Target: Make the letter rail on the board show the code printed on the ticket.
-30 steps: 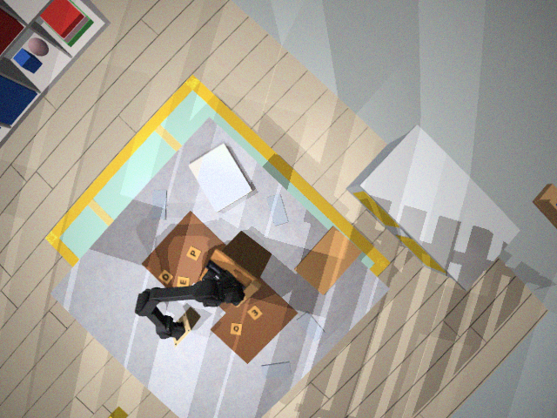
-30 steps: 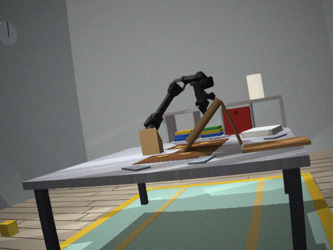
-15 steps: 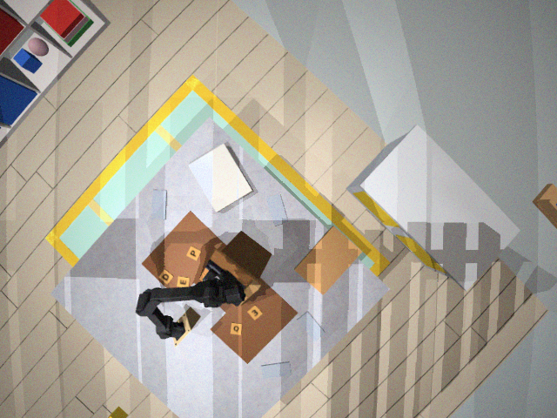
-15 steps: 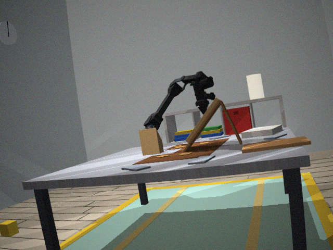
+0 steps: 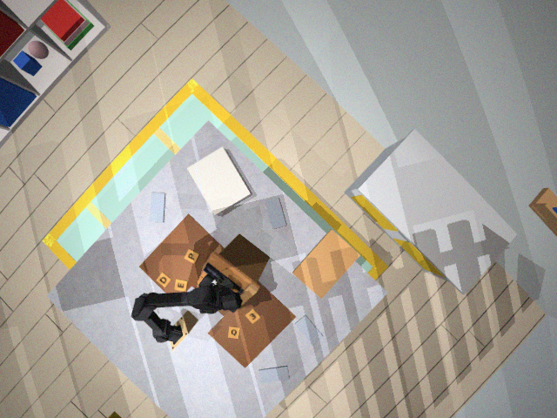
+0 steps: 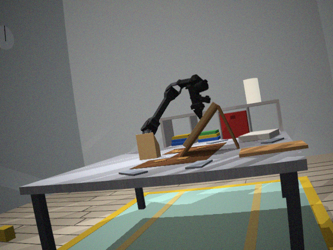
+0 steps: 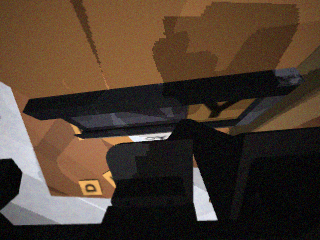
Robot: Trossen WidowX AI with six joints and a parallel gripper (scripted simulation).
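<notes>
My gripper tip is now 22 cm past the letter tile, 21 cm to the left of it and 18 cm above it. Round my gripper tip: orange plank (37 cm ahead, 31 cm to the right, 17 cm below); white ticket (8 cm below, 5 cm behind, 4 cm to the left); brown mat (18 cm below, 16 cm behind).
</notes>
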